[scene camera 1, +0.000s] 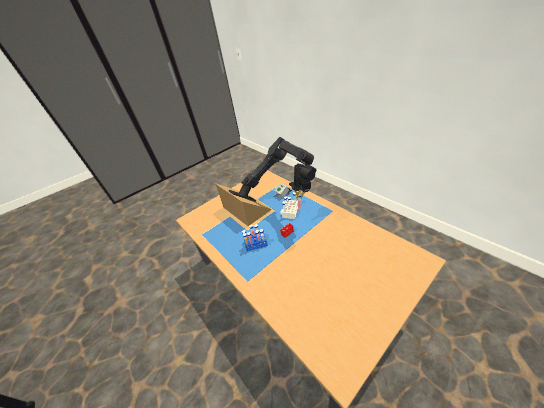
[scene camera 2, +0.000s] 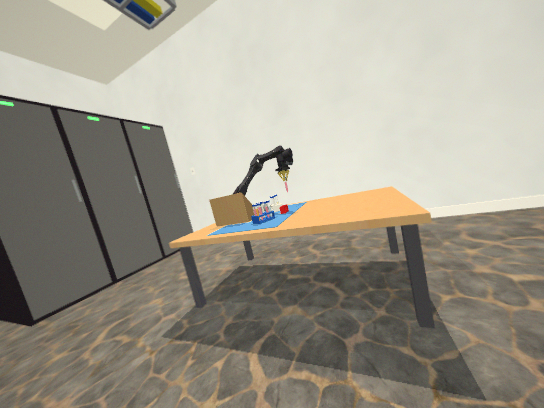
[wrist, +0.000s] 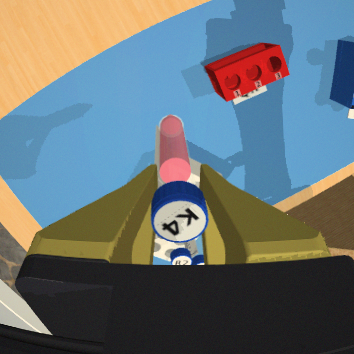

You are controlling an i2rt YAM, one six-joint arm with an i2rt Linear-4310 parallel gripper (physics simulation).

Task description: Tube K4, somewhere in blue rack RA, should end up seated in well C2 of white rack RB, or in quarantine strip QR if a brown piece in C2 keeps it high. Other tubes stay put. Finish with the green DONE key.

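Places are measured from the arm's base along level axes (x back, y right, z up), in metres.
Pixels of known places: gripper, fingertip midpoint: point(scene camera 1: 299, 199) point(scene camera 2: 285, 181) point(wrist: 178, 175); arm's base, origin of the base link: point(scene camera 1: 242, 196) point(scene camera 2: 235, 204).
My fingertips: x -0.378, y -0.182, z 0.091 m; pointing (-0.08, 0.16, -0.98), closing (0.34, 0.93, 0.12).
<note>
For each thing: its middle in the pictures, then the offset to it from my fingertips. "spot": a spot on its surface instead. Level surfaces: height alone.
- tube K4, body centre: point(wrist: 172, 150) point(scene camera 1: 299, 203) point(scene camera 2: 286, 184) dx +0.001, dy +0.001, dz -0.030 m
- white rack RB, body centre: point(wrist: 171, 207) point(scene camera 1: 290, 209) dx +0.147, dy -0.037, dz -0.196 m
- Blue rack RA, body centre: point(scene camera 1: 255, 240) point(scene camera 2: 263, 217) dx +0.076, dy +0.295, dz -0.196 m
- Red quarantine strip QR, body centre: point(wrist: 245, 69) point(scene camera 1: 287, 230) point(scene camera 2: 284, 209) dx +0.011, dy +0.101, dz -0.196 m
- green DONE key, surface spot: point(scene camera 1: 279, 189) spot: dx +0.330, dy -0.091, dz -0.155 m
- cap, body centre: point(wrist: 174, 226) dx +0.147, dy -0.037, dz -0.156 m
- blue mat, its level: dz -0.221 m
My gripper point(scene camera 1: 299, 194) point(scene camera 2: 284, 176) point(wrist: 178, 175) is shut on tube K4 point(scene camera 1: 299, 204) point(scene camera 2: 286, 186) point(wrist: 179, 216), which has a blue-rimmed white cap and pink contents. The tube hangs below the fingers, above the mat by white rack RB point(scene camera 1: 289, 211). In the wrist view the fingers and tube hide most of the white rack; well C2 and any brown piece cannot be made out. Blue rack RA point(scene camera 1: 256, 245) point(scene camera 2: 263, 218) point(wrist: 342, 75) holds several capped tubes. Red quarantine strip QR point(scene camera 1: 287, 230) point(scene camera 2: 284, 209) point(wrist: 250, 72) shows three open holes. The green DONE key point(scene camera 1: 279, 189) is on a grey box.
A brown angled panel point(scene camera 1: 240, 207) point(scene camera 2: 230, 210) point(wrist: 325, 215) stands by the arm's base, near the blue rack. Small blue-and-white caps show behind the white rack; one cap point(wrist: 181, 259) shows between the fingers. The racks and strip stand on a blue mat point(scene camera 1: 260, 265) point(wrist: 115, 75).
</note>
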